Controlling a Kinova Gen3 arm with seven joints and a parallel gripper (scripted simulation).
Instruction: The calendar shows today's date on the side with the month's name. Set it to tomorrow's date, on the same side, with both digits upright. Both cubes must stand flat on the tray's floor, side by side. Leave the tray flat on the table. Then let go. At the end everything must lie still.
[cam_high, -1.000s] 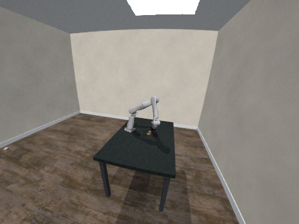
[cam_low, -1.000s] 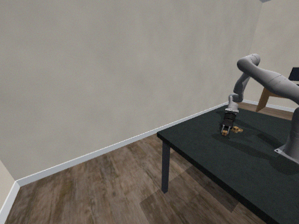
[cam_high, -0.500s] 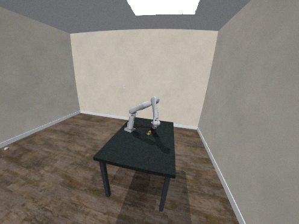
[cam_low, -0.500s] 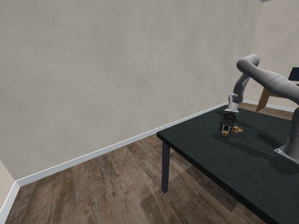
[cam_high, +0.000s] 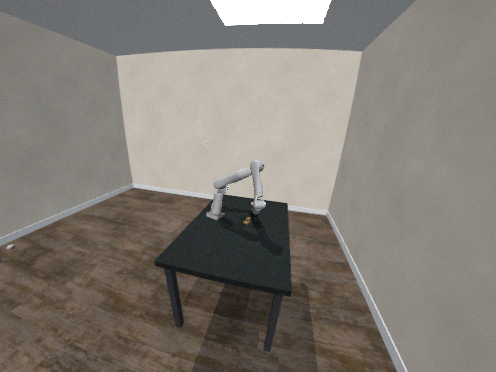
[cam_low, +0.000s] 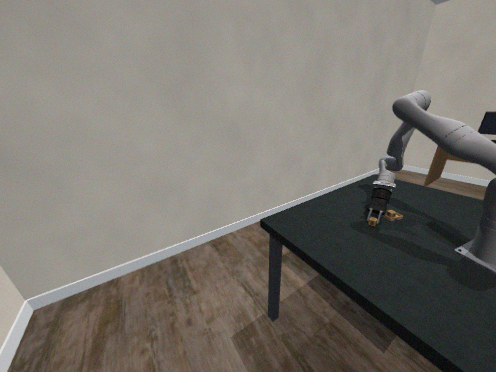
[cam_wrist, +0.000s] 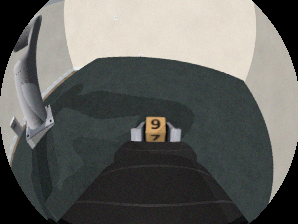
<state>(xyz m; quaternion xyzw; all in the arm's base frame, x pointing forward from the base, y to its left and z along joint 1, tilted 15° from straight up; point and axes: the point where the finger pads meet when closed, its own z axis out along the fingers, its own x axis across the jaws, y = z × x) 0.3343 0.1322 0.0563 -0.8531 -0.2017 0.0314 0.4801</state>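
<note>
My hand is 10 mm to the right of the wooden date cube and 10 mm above it.
</note>
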